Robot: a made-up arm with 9 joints. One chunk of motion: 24 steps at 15 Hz.
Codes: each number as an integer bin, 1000 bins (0 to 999) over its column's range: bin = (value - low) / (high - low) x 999, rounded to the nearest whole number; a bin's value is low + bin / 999 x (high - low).
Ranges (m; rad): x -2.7..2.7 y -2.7..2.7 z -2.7..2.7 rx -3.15..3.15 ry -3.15..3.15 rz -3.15..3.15
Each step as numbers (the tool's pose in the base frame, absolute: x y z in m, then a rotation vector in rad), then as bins.
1 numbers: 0.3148 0.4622 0.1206 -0.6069 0.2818 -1.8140
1 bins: 558 585 522 403 544 212
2 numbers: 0.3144 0.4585 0.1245 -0.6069 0.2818 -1.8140
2 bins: 558 584 523 403 544 212
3 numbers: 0.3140 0.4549 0.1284 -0.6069 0.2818 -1.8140
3 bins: 558 584 523 403 544 212
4 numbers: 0.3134 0.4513 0.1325 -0.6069 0.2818 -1.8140
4 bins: 557 583 524 403 544 212
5 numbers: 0.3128 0.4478 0.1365 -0.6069 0.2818 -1.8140
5 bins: 557 582 525 403 544 212
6 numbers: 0.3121 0.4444 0.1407 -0.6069 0.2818 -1.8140
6 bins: 557 582 526 403 544 212
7 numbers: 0.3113 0.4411 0.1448 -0.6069 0.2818 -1.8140
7 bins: 557 581 526 403 544 212
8 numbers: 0.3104 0.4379 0.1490 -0.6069 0.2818 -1.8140
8 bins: 557 581 527 403 544 212
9 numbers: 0.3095 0.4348 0.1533 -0.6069 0.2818 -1.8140
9 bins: 557 580 528 403 544 212
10 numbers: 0.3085 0.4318 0.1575 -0.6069 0.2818 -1.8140
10 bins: 557 579 529 403 544 212
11 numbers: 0.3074 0.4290 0.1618 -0.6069 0.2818 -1.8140
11 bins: 556 579 529 403 544 212
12 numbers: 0.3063 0.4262 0.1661 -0.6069 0.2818 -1.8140
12 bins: 556 578 530 403 544 212
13 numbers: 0.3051 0.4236 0.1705 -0.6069 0.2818 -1.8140
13 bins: 556 578 531 403 544 212
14 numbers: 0.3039 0.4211 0.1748 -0.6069 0.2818 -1.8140
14 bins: 556 577 532 403 544 212
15 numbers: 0.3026 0.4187 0.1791 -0.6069 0.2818 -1.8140
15 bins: 555 577 533 403 544 212
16 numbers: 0.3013 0.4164 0.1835 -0.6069 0.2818 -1.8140
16 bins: 555 577 533 403 544 212
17 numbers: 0.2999 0.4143 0.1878 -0.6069 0.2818 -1.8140
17 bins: 555 576 534 403 544 212
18 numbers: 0.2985 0.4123 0.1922 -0.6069 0.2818 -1.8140
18 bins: 555 576 535 403 544 212
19 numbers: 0.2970 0.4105 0.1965 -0.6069 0.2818 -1.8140
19 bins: 554 575 536 403 544 212
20 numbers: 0.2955 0.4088 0.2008 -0.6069 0.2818 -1.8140
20 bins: 554 575 537 403 544 212
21 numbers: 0.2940 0.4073 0.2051 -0.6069 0.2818 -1.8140
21 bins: 554 575 537 403 544 212
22 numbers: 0.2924 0.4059 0.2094 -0.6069 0.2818 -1.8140
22 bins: 554 575 538 403 544 212
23 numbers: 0.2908 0.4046 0.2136 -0.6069 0.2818 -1.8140
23 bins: 553 574 539 403 544 212
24 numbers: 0.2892 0.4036 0.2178 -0.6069 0.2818 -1.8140
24 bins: 553 574 540 403 544 212
